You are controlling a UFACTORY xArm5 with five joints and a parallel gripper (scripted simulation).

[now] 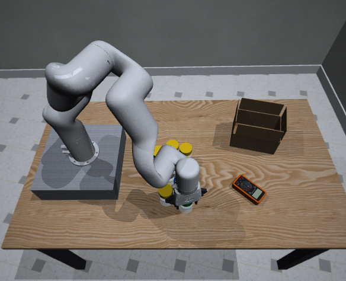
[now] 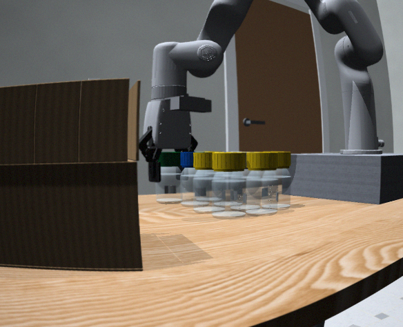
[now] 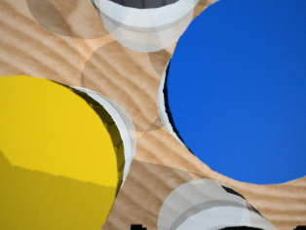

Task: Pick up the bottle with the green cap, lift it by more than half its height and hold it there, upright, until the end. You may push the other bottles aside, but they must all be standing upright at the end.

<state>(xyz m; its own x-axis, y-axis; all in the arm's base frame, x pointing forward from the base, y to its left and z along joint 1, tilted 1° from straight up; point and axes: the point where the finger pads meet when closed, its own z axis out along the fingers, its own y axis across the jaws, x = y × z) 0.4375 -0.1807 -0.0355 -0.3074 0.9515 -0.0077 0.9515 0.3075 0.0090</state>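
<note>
The green-capped bottle is 1 cm below my hand. From my hand the other things lie so: blue-capped bottle (7 cm to the left, 2 cm behind, 1 cm below); orange multimeter (26 cm ahead, 8 cm to the left, 4 cm below).
</note>
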